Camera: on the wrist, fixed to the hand. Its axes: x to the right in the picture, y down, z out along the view.
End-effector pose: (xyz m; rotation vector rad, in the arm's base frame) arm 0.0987 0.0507 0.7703 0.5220 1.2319 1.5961
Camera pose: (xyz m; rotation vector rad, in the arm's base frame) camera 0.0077 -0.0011 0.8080 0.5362 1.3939 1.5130
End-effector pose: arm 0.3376 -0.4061 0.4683 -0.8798 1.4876 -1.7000
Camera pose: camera 0.2827 -0.3546 0.3863 -0.7962 1.3839 -1.8459
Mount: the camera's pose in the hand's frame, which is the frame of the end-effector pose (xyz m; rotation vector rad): -0.0187 0.0728 -0.0821 0.1353 0.0598 -0.0380
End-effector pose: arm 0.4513 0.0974 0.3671 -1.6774 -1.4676 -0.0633
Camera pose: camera 0.5453 0.0379 0.3658 -1.5266 -1.4272 -0.0339
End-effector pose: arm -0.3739 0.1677 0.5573 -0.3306 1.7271 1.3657
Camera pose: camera -0.4505 0.1157 0.6191 -0.3295 1.8430 1.2158
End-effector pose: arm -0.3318 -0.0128 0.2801 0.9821 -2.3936 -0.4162
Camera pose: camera -0.3148 0.0440 0.3743 1.0853 -2.3774 -0.2374
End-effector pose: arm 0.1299 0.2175 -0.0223 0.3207 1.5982 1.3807
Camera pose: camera 0.0480 0.1771 0.0413 0.3304 1.7428 1.2667
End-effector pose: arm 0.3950 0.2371 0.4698 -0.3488 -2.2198 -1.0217
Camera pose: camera 0.4817 0.2240 0.5384 -0.2140 -2.2350 -0.8843
